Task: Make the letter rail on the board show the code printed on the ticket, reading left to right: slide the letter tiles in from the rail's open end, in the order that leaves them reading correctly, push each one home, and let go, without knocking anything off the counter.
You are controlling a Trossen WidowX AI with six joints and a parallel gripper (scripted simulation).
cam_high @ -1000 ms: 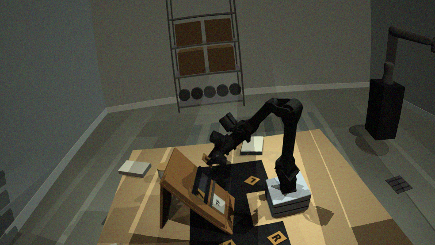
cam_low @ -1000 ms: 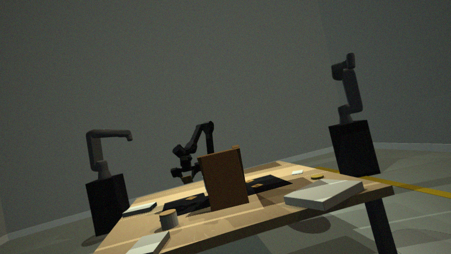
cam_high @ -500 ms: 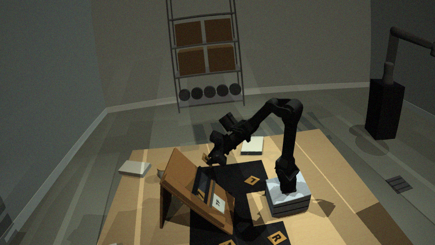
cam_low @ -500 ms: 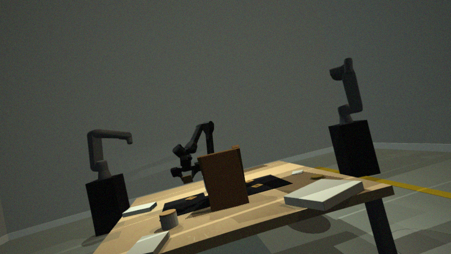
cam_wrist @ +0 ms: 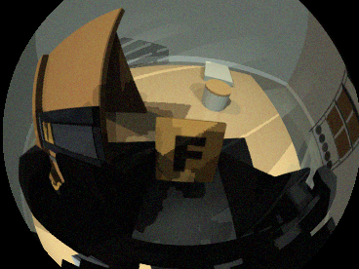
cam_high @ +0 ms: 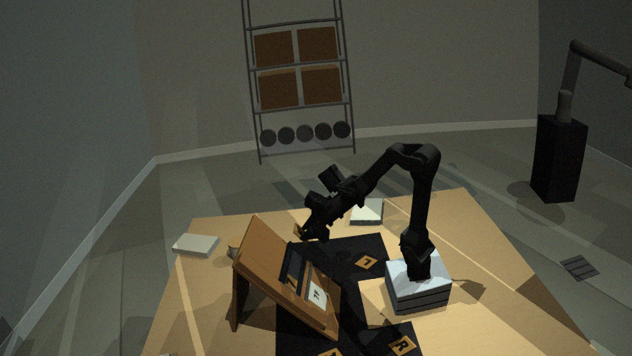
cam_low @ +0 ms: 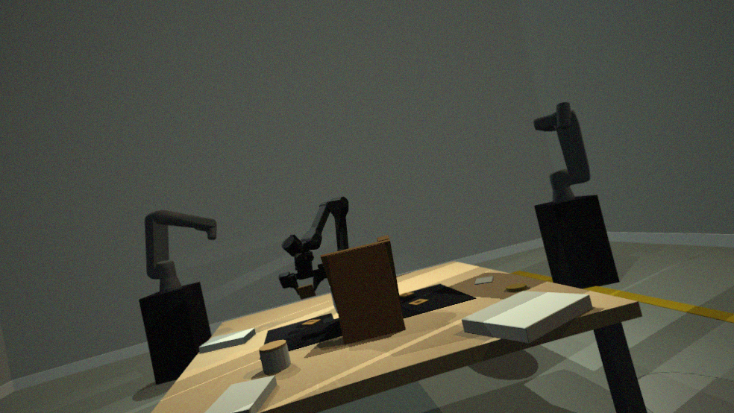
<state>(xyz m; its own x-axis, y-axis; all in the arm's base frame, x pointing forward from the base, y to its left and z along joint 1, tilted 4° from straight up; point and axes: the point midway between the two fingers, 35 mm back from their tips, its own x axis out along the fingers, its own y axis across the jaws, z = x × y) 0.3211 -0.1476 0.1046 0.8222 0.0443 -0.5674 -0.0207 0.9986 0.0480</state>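
The white ticket is 200 mm to the left of my gripper tip, 80 mm below it and 60 mm behind it. Round my gripper tip: card: 690 mm to the left, 240 mm behind, 160 mm below; then yellow disc: 740 mm to the left, 150 mm below, 10 mm ahead.
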